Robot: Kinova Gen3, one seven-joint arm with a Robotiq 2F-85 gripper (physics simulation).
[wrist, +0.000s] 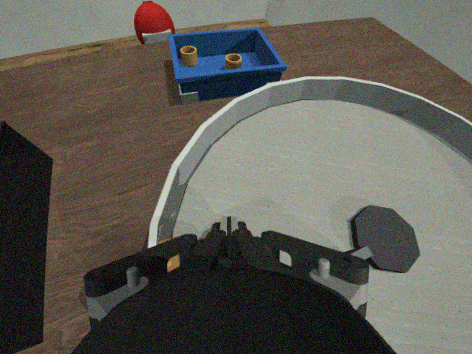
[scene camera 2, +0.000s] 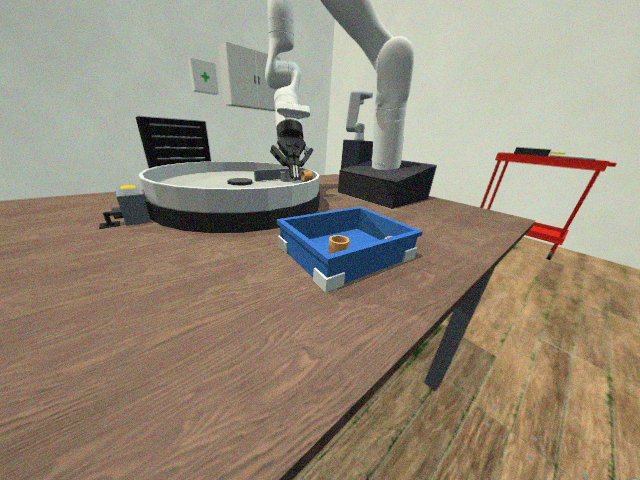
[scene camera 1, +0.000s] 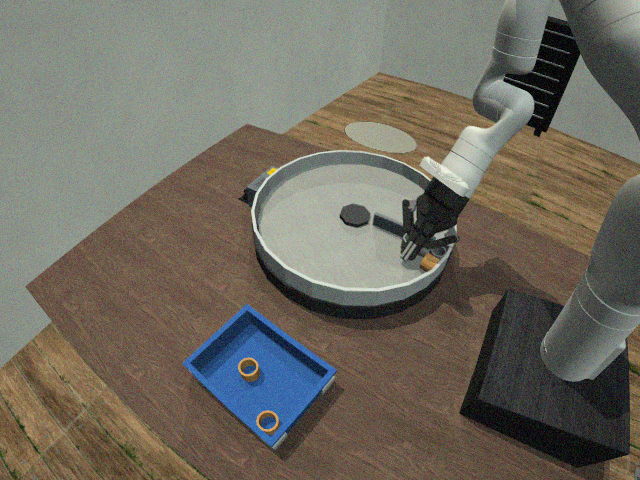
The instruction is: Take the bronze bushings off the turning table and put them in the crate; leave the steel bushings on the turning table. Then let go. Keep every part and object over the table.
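Places are measured from the arm's base along level axes (x right, y up, z back), in millimetres.
Pixels of known places: gripper, fingertip midpoint: (wrist: 229,227) (scene camera 2: 295,179) (scene camera 1: 404,259); arm's base at its link origin: (scene camera 2: 385,166) (scene camera 1: 566,355).
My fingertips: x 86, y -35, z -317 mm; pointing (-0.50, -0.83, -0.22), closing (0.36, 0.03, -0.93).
Note:
For each thing: its middle in the pictures, then the offset to it from my fingertips. "spot": a spot on its surface instead.
- bronze bushing at the middle of its body: (wrist: 179,257) (scene camera 1: 429,263) (scene camera 2: 306,176) dx +8, dy +6, dz +47 mm
- blue crate at the middle of its body: (scene camera 1: 259,374) (scene camera 2: 346,239) (wrist: 224,62) dx -304, dy -38, dz -117 mm
- dark hub at the middle of its body: (wrist: 384,237) (scene camera 1: 355,215) (scene camera 2: 240,181) dx +67, dy -6, dz -133 mm
- dark bar at a spot on its surface: (scene camera 1: 387,223) (scene camera 2: 265,173) spot: dx +60, dy +12, dz -61 mm
My gripper (scene camera 1: 407,256) (scene camera 2: 295,176) (wrist: 229,227) is shut and empty, fingertips low over the turning table (scene camera 1: 320,258) (scene camera 2: 222,199) (wrist: 280,150), near its rim on the robot's side. A bronze bushing (scene camera 1: 430,262) (scene camera 2: 307,175) lies on the turning table beside the fingers; the wrist view shows parts of it through the gripper linkage. A steel bushing (scene camera 1: 438,251) sits next to it by the rim. A steel bushing (scene camera 2: 283,176) also shows left of the fingers in scene camera 2. The blue crate (scene camera 1: 273,364) (scene camera 2: 369,265) (wrist: 225,86) holds two bronze bushings, one (scene camera 1: 250,377) (scene camera 2: 338,246) (wrist: 233,64) near the middle, one (scene camera 1: 267,431) (wrist: 189,58) near a corner.
A dark hub (scene camera 1: 354,214) (scene camera 2: 239,181) (wrist: 385,239) stands at the turning table's centre. A dark bar (scene camera 1: 387,223) (scene camera 2: 267,175) runs from near it toward the gripper. A raised rim surrounds the turning table. The black robot base block (scene camera 1: 522,351) (scene camera 2: 387,180) stands beside it.

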